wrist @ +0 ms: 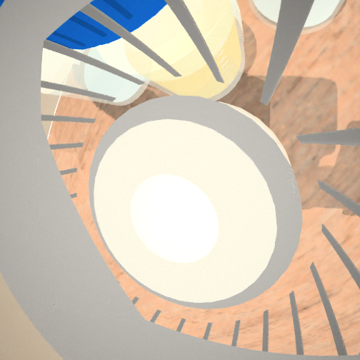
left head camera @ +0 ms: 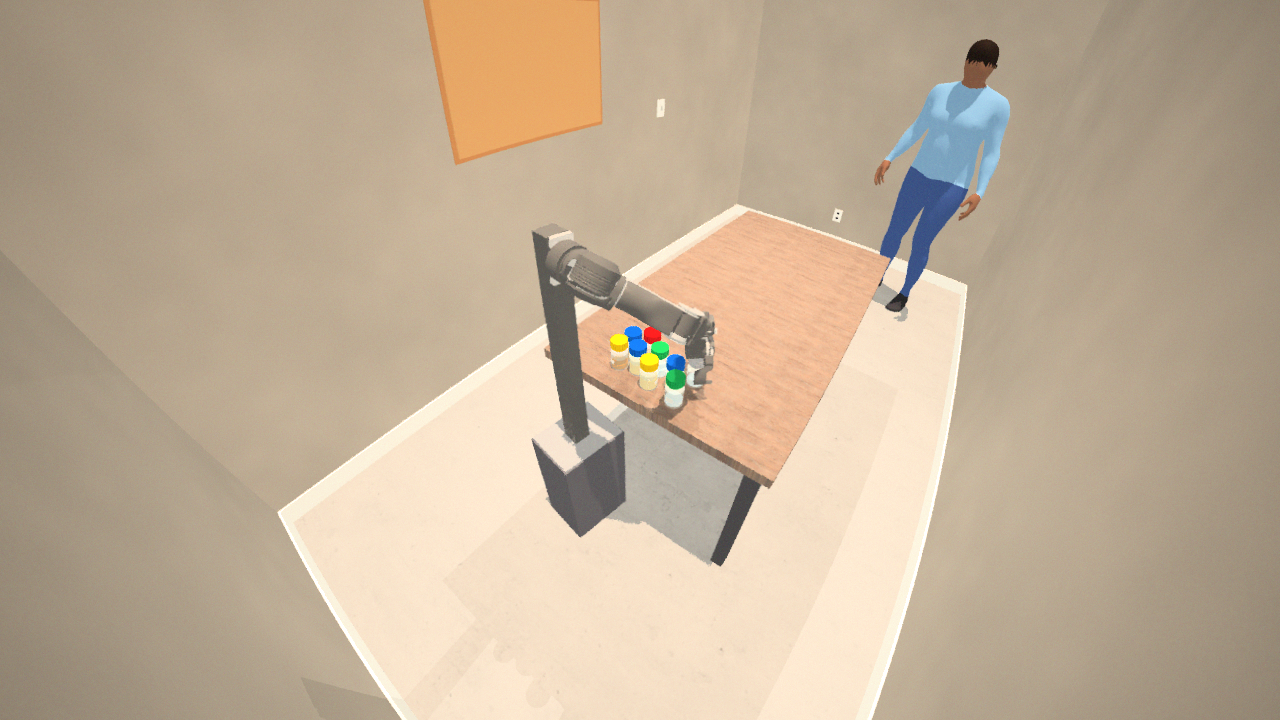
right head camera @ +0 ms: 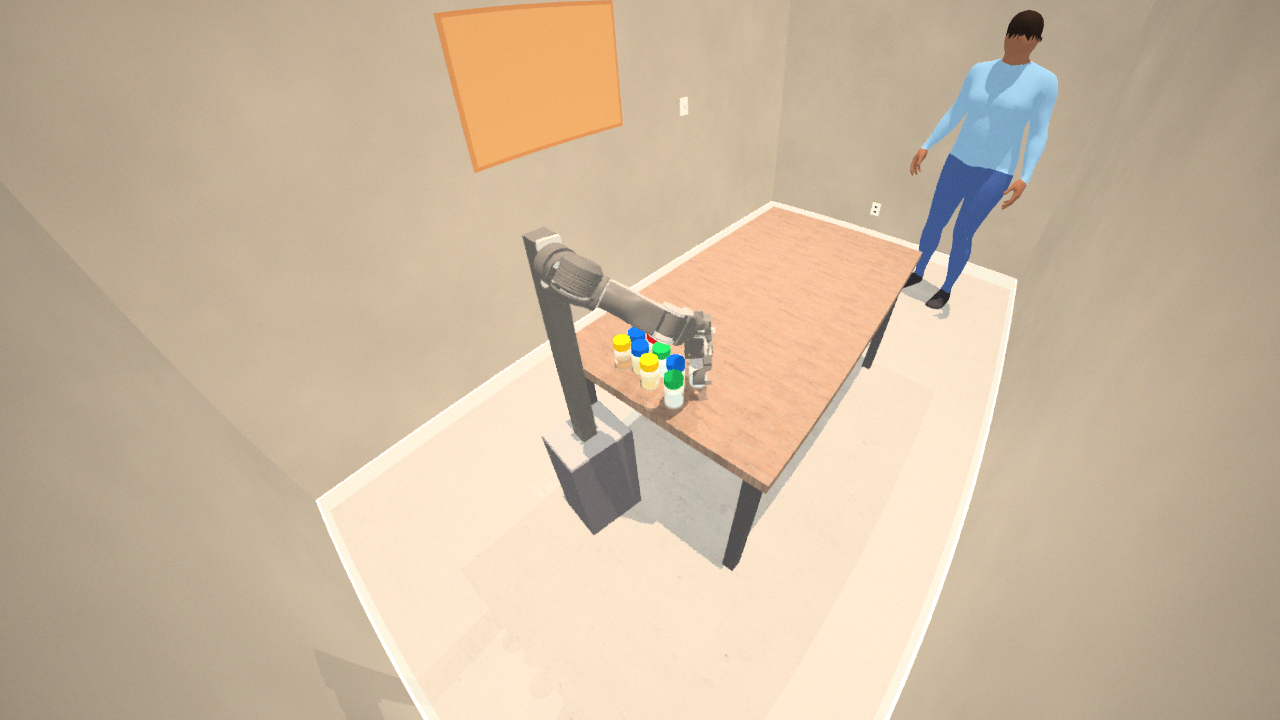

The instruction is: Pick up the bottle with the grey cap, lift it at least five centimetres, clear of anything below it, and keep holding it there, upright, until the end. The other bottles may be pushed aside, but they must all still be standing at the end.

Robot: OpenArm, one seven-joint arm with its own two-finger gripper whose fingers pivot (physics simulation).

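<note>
The bottle with the grey cap (left head camera: 694, 380) (right head camera: 699, 380) (wrist: 240, 180) stands upright on the table at the right end of the bottle group, mostly covered by my hand in both head views. In the wrist view it fills the middle, very close: a round pale face with a grey rim, and grey ridges around it. My gripper (left head camera: 700, 382) (right head camera: 700, 383) points down over this bottle, low around its upper part, with its fingers open. The fingers do not show in the wrist view, and contact with the bottle cannot be told.
A green-capped bottle (left head camera: 674, 389) (right head camera: 673, 390) and a blue-capped one (left head camera: 675, 363) (right head camera: 675, 363) (wrist: 115, 22) stand close beside it. Yellow-capped (left head camera: 648, 368) (right head camera: 648, 368), red-capped (left head camera: 651, 334) and other bottles stand further left on the wooden table (left head camera: 787, 295) (right head camera: 796, 304), near its edge.
</note>
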